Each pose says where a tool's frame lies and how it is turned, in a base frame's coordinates. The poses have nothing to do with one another.
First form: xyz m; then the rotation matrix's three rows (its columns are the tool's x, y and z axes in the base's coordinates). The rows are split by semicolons.
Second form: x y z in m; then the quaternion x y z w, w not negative. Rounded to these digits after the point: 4 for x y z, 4 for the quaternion.
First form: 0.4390, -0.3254, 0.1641; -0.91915, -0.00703, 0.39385; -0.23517, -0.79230, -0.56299; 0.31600, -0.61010, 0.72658
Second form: 0.4390, -0.3254, 0.1641, -0.1914, 0.3163, -0.9271, 0.0615
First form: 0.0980, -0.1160, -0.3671; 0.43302, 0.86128, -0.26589; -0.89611, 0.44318, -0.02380; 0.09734, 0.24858, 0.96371
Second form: 0.0980, -0.1160, -0.3671, 0.0808, -0.1078, -0.5214, 0.8426
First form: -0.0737, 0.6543, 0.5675; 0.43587, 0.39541, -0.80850; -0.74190, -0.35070, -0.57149; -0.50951, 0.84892, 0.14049
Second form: -0.0737, 0.6543, 0.5675, 0.6415, -0.1350, -0.5136, 0.5535
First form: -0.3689, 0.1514, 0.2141; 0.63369, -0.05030, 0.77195; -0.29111, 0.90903, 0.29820; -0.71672, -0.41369, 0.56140
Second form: -0.3689, 0.1514, 0.2141, -0.2020, 0.4225, -0.0683, 0.8809
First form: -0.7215, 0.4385, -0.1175; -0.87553, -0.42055, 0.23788; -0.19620, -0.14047, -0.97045; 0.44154, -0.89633, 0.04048
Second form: -0.7215, 0.4385, -0.1175, 0.2369, -0.6509, 0.7170, 0.0782
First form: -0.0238, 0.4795, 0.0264; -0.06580, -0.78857, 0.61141; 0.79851, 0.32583, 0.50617; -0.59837, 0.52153, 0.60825
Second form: -0.0238, 0.4795, 0.0264, 0.0056, 0.4425, 0.5806, 0.6834
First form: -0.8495, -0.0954, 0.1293; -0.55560, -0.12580, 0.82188; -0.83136, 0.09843, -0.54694; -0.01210, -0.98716, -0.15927
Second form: -0.8495, -0.0954, 0.1293, -0.3554, 0.6733, -0.5696, 0.3097
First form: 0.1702, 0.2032, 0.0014; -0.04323, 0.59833, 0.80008; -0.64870, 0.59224, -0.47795; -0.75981, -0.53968, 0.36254
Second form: 0.1702, 0.2032, 0.0014, -0.0223, 0.5641, -0.4510, 0.6913
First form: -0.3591, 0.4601, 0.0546; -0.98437, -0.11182, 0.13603; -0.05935, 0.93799, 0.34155; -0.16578, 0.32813, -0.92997
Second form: -0.3591, 0.4601, 0.0546, -0.0436, 0.9814, 0.1706, 0.0769
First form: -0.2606, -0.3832, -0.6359; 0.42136, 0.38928, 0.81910; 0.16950, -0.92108, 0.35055; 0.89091, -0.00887, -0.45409
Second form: -0.2606, -0.3832, -0.6359, -0.8361, -0.1671, -0.5113, 0.1075
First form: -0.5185, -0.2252, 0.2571; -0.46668, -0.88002, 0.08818; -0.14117, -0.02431, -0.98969; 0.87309, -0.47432, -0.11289
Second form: -0.5185, -0.2252, 0.2571, 0.4094, -0.6236, 0.5870, 0.3147
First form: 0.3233, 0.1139, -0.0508; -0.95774, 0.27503, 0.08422; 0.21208, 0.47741, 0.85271; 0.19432, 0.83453, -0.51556
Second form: 0.3233, 0.1139, -0.0508, -0.1418, -0.8589, -0.4911, 0.0320
